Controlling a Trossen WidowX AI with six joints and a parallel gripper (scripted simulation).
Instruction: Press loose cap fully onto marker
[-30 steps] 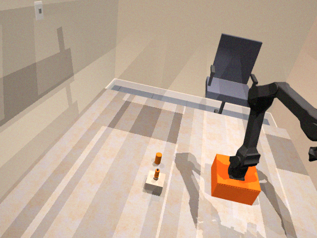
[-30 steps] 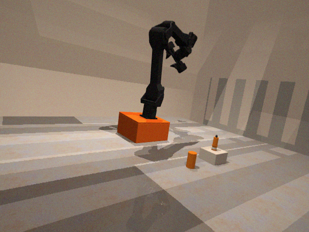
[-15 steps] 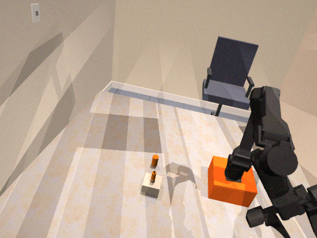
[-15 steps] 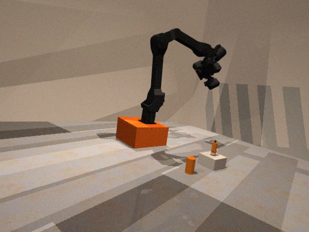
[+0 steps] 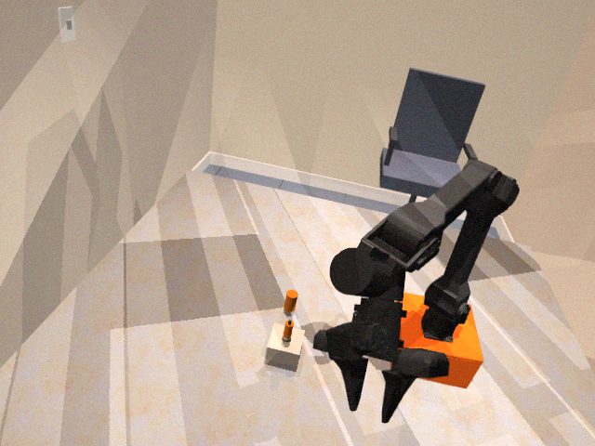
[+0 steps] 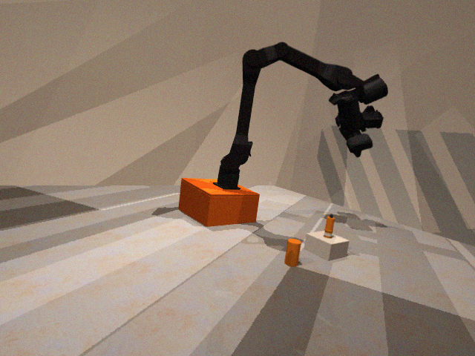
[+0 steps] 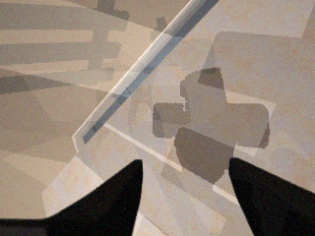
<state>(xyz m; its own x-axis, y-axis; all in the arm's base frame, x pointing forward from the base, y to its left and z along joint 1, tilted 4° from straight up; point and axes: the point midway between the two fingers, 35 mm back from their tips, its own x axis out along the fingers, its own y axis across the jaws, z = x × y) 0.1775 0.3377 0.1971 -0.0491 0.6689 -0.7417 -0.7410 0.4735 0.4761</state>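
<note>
My gripper tip is now 15 cm short of the orange cap, 42 cm to the left of it and 22 cm above it. Also, from my gripper tip: pale holder block (14 cm ahead, 29 cm to the right, 23 cm below).
</note>
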